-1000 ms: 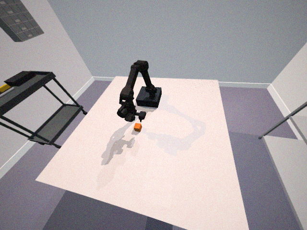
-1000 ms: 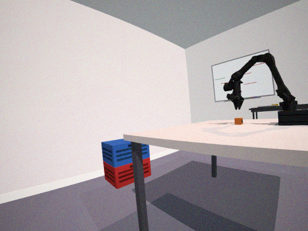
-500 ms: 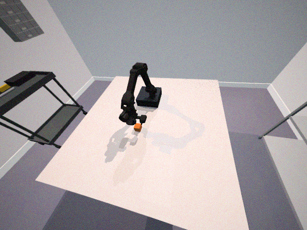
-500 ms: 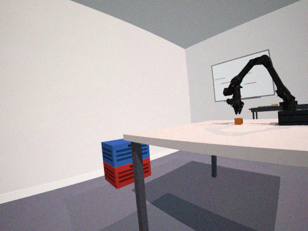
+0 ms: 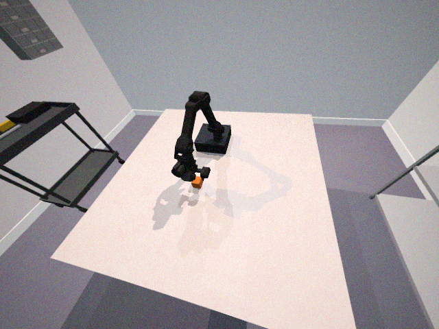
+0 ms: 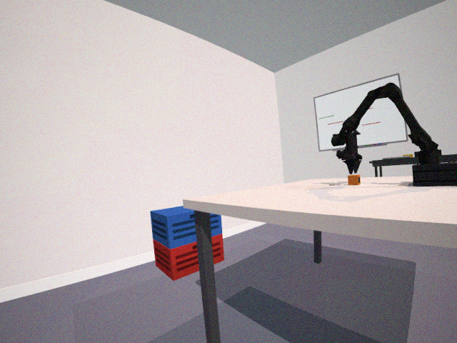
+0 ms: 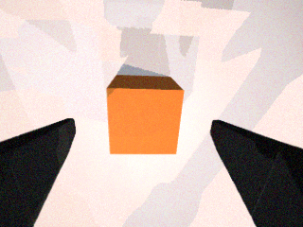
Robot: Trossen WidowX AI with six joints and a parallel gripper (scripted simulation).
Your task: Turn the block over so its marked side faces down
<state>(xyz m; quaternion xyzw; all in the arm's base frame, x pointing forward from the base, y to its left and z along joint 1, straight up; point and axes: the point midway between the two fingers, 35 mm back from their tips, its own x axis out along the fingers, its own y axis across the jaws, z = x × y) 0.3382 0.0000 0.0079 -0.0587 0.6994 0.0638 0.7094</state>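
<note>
Now: the orange block 20 mm behind my gripper tip and 30 mm below it.
</note>
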